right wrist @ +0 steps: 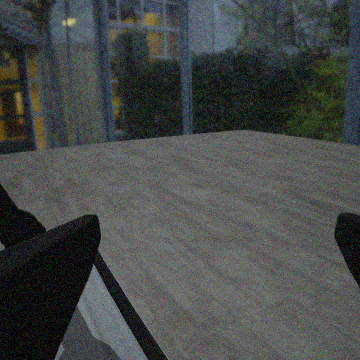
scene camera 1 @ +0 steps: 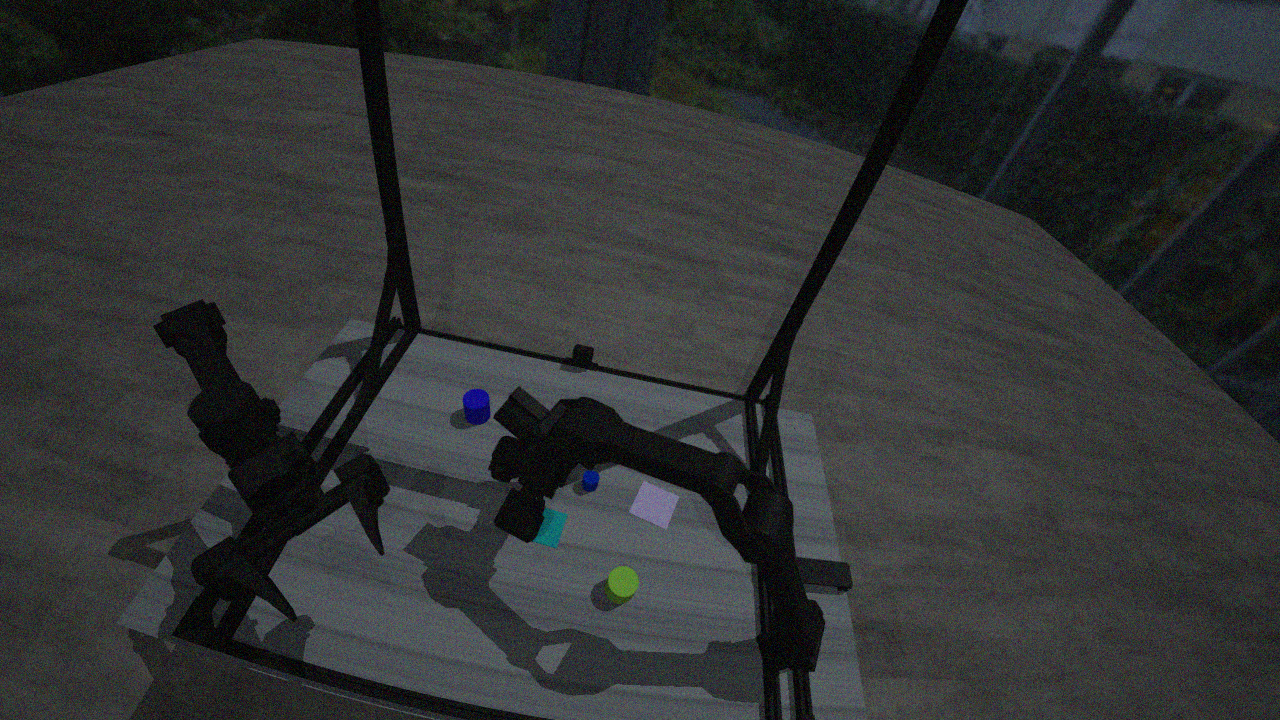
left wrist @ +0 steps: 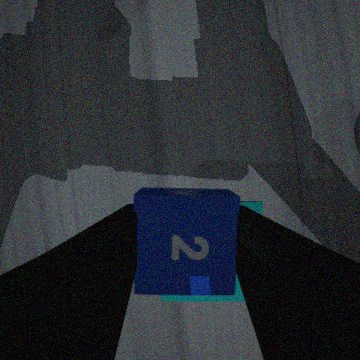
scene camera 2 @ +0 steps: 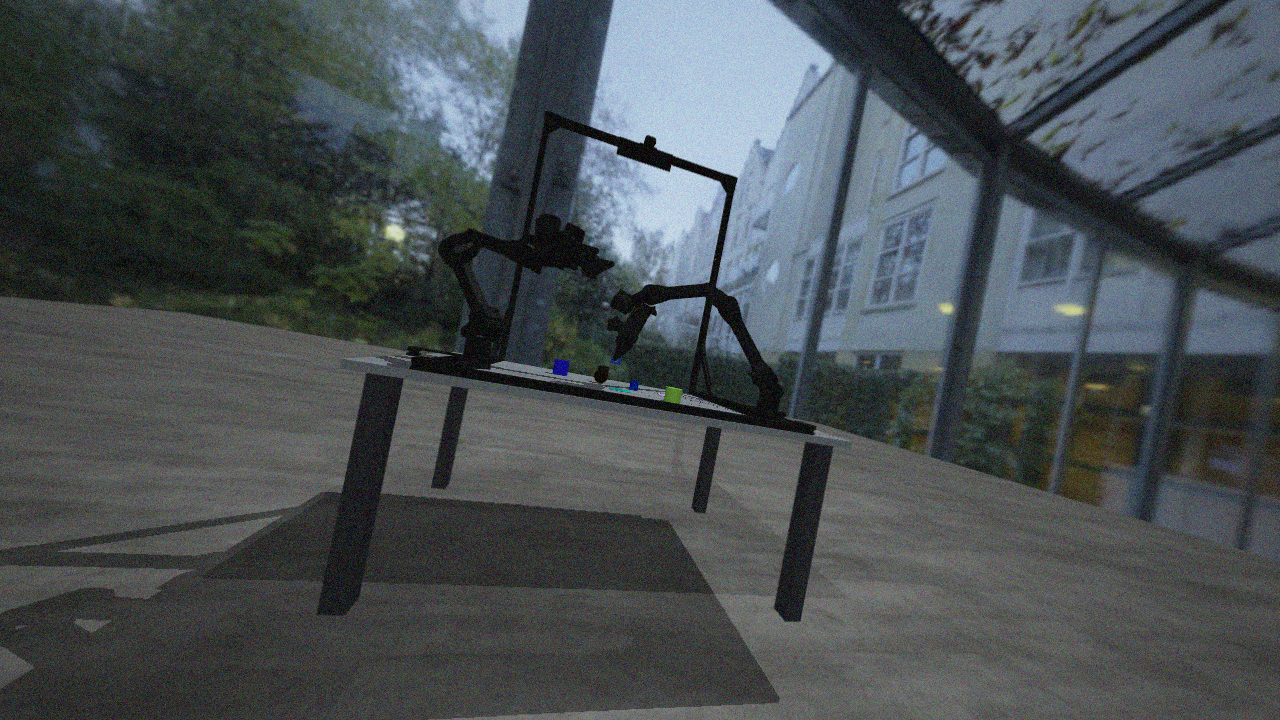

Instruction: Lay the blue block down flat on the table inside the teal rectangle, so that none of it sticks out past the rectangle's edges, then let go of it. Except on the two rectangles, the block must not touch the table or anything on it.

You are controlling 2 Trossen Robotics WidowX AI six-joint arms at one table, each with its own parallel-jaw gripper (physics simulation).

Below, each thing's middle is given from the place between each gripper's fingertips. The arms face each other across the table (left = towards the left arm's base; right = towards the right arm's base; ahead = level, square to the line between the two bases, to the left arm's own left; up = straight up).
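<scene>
From my right hand: green cylinder (scene camera 1: 622, 583), 20 cm behind, 28 cm to the left, 32 cm below; pale lilac rectangle (scene camera 1: 653, 504), 31 cm to the left, 38 cm behind, 34 cm below; teal rectangle (scene camera 1: 550, 531), 12 cm to the left, 27 cm behind, 34 cm below.
From my left hand: green cylinder, 20 cm to the left, 6 cm ahead, 7 cm below; pale lilac rectangle, 23 cm to the left, 12 cm behind, 9 cm below. Left hand itself: 9 cm above the teal rectangle, 4 cm to the right of it, 1 cm past it. By its middle, green cylinder nearer to my left hand than to my right hand.
</scene>
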